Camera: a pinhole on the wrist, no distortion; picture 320 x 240 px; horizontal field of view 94.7 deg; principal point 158.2 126.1 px. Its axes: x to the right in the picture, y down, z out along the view. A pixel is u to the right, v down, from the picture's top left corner.
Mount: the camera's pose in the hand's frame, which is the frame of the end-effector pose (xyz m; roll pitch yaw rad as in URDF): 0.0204 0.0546 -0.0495 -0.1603 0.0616 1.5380
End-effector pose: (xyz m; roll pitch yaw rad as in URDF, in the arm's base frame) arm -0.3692 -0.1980 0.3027 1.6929 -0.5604 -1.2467
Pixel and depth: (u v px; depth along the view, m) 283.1 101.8 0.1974
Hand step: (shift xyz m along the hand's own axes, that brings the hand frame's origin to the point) 0.0269 0.2338 0.1399
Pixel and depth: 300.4 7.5 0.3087
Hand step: 0.2267 0.3665 0.2759
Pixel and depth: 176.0 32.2 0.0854
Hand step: 0.0610 0.0693 0.0427
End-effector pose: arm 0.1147 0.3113 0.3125 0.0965 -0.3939 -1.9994
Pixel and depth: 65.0 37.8 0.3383
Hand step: 0.1601 -0.1411 0.3293
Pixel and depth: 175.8 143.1 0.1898
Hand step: -0.0304 0.0902 0.1326
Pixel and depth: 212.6 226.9 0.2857
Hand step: -0.2140 0.1830 0.1944
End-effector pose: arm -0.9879 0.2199 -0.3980 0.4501 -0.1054 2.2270
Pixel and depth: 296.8 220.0 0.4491
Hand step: -0.3189 0.5120 0.3214
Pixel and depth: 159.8 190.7 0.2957
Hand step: -0.1540 0.0802 0.2210
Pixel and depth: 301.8 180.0 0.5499
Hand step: -0.2472 0.6299 0.4273
